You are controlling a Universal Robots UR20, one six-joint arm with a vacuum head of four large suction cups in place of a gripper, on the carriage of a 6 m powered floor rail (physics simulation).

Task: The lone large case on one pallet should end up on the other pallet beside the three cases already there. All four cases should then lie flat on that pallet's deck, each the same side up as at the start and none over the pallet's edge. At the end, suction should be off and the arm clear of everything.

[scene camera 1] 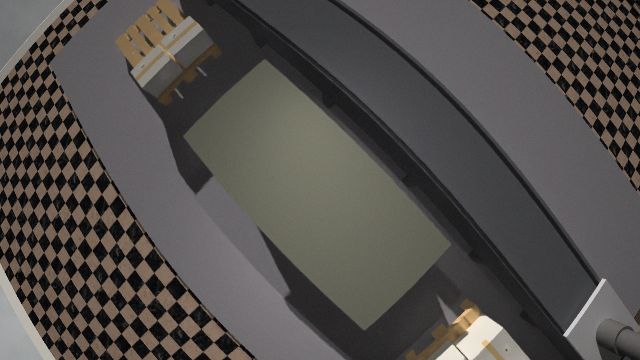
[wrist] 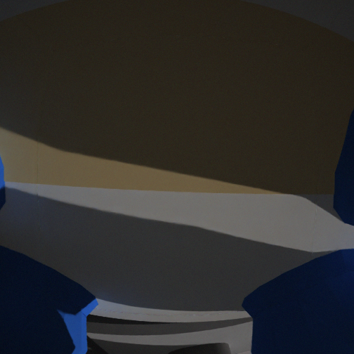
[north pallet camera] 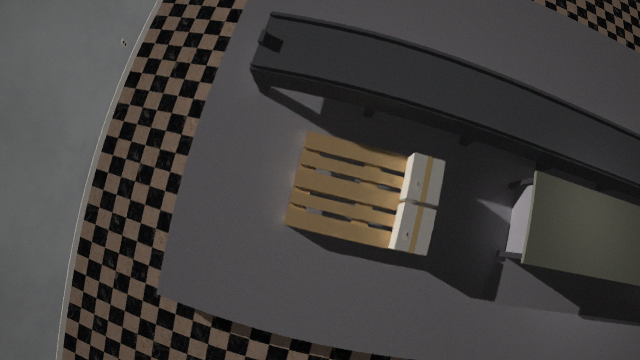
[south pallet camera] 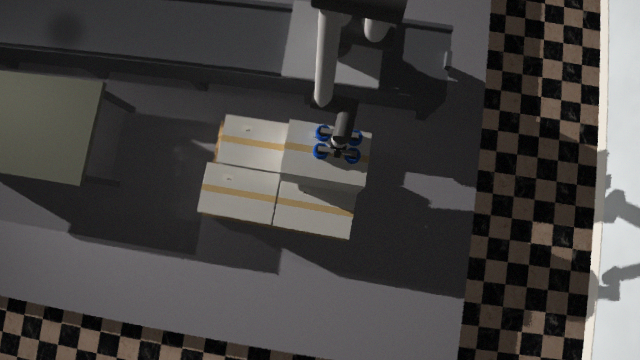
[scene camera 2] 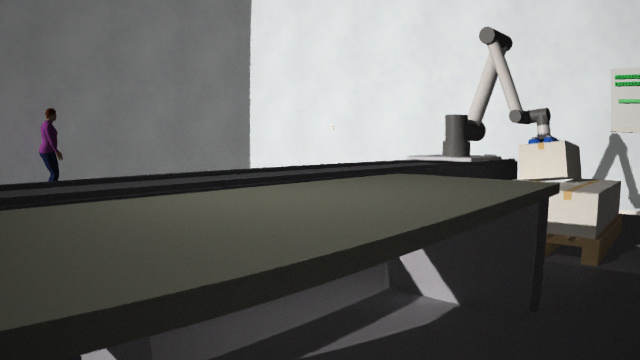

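My suction head has its four blue cups on top of the large white case and holds it level. The case hangs over the corner of the south pallet nearest the rail carriage and the rail's end. In scene camera 2 its underside is about level with the other cases' tops. Three taped white cases lie flat there: one beside the held case, one diagonal to it, one partly hidden by it. The deck under the held case is hidden.
The north pallet bears two smaller white cases along one end. A long green table stands between the pallets, beside the dark rail. A person stands far behind the rail.
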